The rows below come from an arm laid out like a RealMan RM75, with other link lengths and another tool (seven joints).
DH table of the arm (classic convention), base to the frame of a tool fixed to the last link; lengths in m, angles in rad. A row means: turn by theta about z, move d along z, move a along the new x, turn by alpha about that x. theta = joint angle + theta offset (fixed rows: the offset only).
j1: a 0  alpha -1.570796  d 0.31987  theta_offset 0
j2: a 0  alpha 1.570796  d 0  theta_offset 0
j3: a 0  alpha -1.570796  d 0.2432  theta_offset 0
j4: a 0  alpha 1.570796  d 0  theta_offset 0
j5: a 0  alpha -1.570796  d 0.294  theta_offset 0
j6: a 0  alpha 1.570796  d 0  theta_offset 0
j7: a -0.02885  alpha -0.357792  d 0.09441  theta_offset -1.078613
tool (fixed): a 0  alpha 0  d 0.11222  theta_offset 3.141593
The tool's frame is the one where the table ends.
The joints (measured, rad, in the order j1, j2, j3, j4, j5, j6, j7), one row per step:
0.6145 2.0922 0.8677 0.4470 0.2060 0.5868 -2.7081
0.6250 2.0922 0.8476 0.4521 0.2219 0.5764 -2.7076
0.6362 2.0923 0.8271 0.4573 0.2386 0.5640 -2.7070
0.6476 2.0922 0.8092 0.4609 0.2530 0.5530 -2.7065
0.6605 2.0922 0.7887 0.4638 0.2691 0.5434 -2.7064
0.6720 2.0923 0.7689 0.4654 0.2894 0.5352 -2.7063
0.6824 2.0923 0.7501 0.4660 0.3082 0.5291 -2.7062
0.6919 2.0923 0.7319 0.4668 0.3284 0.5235 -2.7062
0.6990 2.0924 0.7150 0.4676 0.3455 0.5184 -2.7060
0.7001 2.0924 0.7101 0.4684 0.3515 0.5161 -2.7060
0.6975 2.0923 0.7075 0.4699 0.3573 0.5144 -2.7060
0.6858 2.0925 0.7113 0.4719 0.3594 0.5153 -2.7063
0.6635 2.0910 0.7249 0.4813 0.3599 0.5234 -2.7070
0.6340 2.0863 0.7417 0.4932 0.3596 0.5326 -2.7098
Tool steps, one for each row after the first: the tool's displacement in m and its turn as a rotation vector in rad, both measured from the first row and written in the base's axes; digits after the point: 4 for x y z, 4 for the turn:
-0.0045 -0.0009 -0.0034 -0.0108 -0.0030 0.0052
-0.0090 -0.0019 -0.0071 -0.0220 -0.0072 0.0091
-0.0128 -0.0025 -0.0101 -0.0318 -0.0122 0.0136
-0.0171 -0.0034 -0.0134 -0.0425 -0.0175 0.0203
-0.0205 -0.0041 -0.0162 -0.0513 -0.0200 0.0224
-0.0233 -0.0050 -0.0187 -0.0595 -0.0223 0.0247
-0.0259 -0.0058 -0.0209 -0.0667 -0.0233 0.0253
-0.0276 -0.0072 -0.0231 -0.0741 -0.0250 0.0252
-0.0278 -0.0077 -0.0238 -0.0762 -0.0250 0.0233
-0.0271 -0.0084 -0.0240 -0.0768 -0.0228 0.0175
-0.0238 -0.0097 -0.0235 -0.0742 -0.0168 0.0044
-0.0211 -0.0109 -0.0209 -0.0649 0.0034 -0.0132
-0.0155 -0.0118 -0.0165 -0.0507 0.0233 -0.0351

